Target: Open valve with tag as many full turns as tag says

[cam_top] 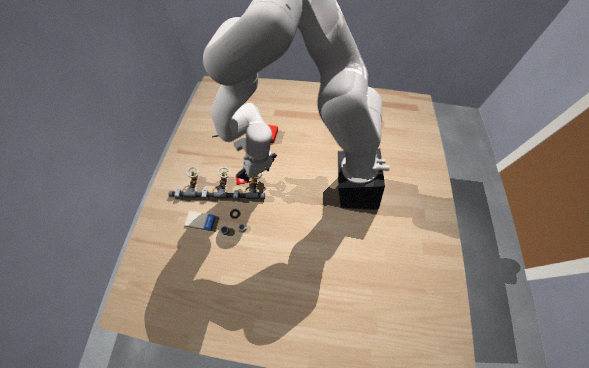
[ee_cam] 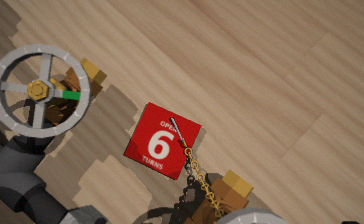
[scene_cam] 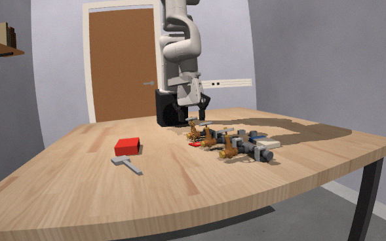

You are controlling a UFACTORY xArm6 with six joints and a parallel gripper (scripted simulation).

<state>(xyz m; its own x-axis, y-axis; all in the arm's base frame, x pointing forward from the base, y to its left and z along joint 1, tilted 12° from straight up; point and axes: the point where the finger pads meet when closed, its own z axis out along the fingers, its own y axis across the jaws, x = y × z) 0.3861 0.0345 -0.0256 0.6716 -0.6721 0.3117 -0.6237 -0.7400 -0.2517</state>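
Now: the red tag 8 cm ahead of my hand, 1 cm to the right of it and 8 cm below it. The rest, counted from my hand: grey hammer-like tool 21 cm ahead, 25 cm to the right, 8 cm below; grey box 19 cm ahead, 21 cm to the left, 7 cm below; red box 5 cm ahead, 25 cm to the right, 7 cm below.
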